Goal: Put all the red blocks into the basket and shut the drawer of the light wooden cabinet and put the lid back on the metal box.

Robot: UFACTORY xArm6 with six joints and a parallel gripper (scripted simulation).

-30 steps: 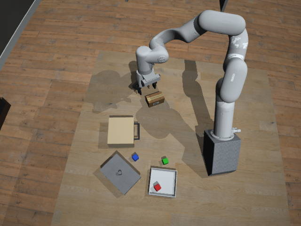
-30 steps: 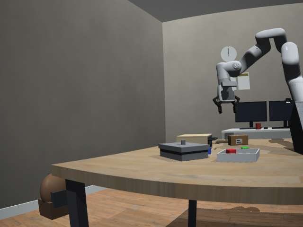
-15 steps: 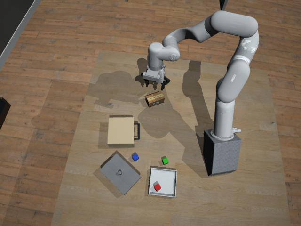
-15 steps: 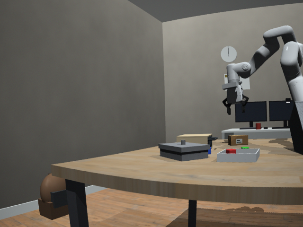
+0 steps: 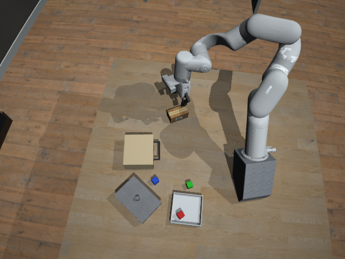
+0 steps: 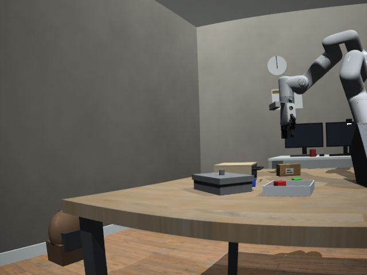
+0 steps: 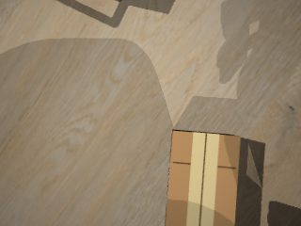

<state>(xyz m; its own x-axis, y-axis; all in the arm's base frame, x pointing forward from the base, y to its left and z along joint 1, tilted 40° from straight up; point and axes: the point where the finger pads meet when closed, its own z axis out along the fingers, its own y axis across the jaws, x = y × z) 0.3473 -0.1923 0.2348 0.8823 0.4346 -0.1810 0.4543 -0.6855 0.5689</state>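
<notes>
The brown cardboard box is 15 cm below my hand. Also, from my hand: light wooden cabinet: 24 cm to the left, 20 cm ahead, 15 cm below; then drawer: 24 cm to the left, 18 cm ahead, 15 cm below; then green block: 40 cm to the left, 17 cm below, 5 cm behind.
</notes>
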